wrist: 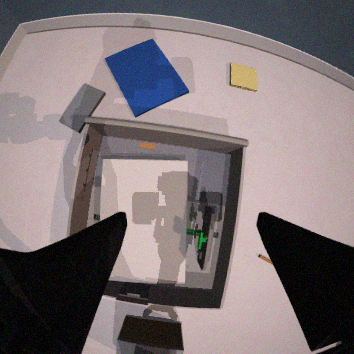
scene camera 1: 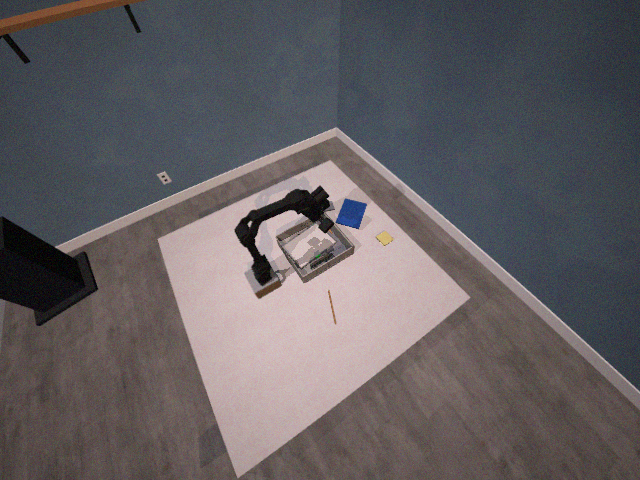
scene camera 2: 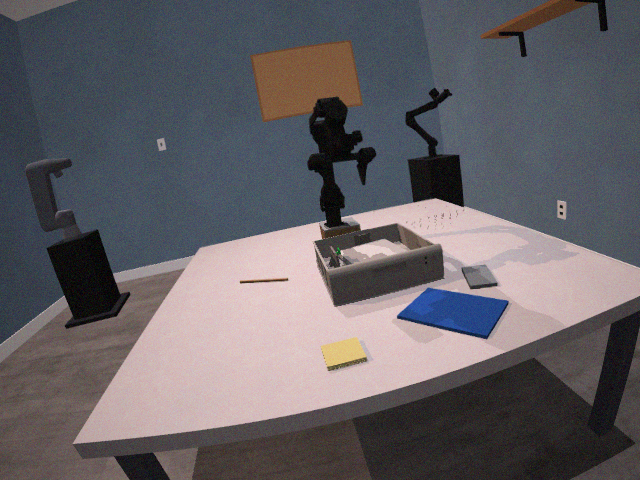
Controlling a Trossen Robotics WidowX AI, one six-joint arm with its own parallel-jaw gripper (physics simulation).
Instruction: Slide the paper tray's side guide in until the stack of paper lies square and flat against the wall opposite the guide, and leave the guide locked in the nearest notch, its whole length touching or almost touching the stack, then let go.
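Places are measured from the arm's base along level axes (x ahead, y left, z up), in metres.
Pixels of known places: gripper, fingertip midpoint: (wrist: 192,219) (scene camera 1: 321,223) (scene camera 2: 349,187); arm's base, origin of the base link: (scene camera 1: 263,278) (scene camera 2: 334,224).
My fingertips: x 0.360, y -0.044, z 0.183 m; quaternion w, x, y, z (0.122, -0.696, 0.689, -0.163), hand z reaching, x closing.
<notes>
For each thing: its middle in the pictures, then the offset to it from my fingertips.
- grey paper tray, body centre: (wrist: 153,213) (scene camera 2: 371,255) (scene camera 1: 314,244) dx -0.024, dy +0.044, dz -0.219 m
- white paper stack, body centre: (wrist: 142,221) (scene camera 2: 376,257) (scene camera 1: 309,245) dx -0.043, dy +0.068, dz -0.236 m
- blue folder, body centre: (scene camera 2: 453,310) (wrist: 143,72) (scene camera 1: 351,213) dx +0.322, dy +0.086, dz -0.262 m
- grey block, body centre: (scene camera 2: 478,276) (wrist: 81,106) dx +0.226, dy +0.240, dz -0.261 m
- yellow pad, body centre: (scene camera 2: 342,353) (wrist: 243,76) (scene camera 1: 384,238) dx +0.330, dy -0.182, dz -0.261 m
- pencil, body centre: (scene camera 2: 263,280) (scene camera 1: 331,306) dx -0.181, dy -0.276, dz -0.263 m
The grey paper tray (scene camera 1: 330,266) (scene camera 2: 387,274) (wrist: 234,200) stands on the table. The white paper stack (scene camera 1: 303,249) (scene camera 2: 369,249) (wrist: 135,175) lies inside it; in the wrist view a narrow strip of tray floor shows between the stack and the left wall. The dark side guide with its green lever (scene camera 1: 317,256) (scene camera 2: 338,251) (wrist: 202,241) stands along the stack's right side in the wrist view; whether it touches the stack is too blurred to tell. My gripper (scene camera 1: 326,225) (scene camera 2: 363,178) (wrist: 192,219) is open and empty, above the tray, its fingertips wide apart. The left finger hides part of the stack and left wall.
A blue folder (scene camera 1: 351,213) (scene camera 2: 454,312) (wrist: 146,77), a grey block (scene camera 2: 479,276) (wrist: 83,107) and a yellow pad (scene camera 1: 384,238) (scene camera 2: 343,353) (wrist: 243,77) lie near the tray. A pencil (scene camera 1: 331,306) (scene camera 2: 263,280) lies on its other side. My arm's base (scene camera 1: 264,285) (scene camera 2: 339,229) stands behind the tray.
</notes>
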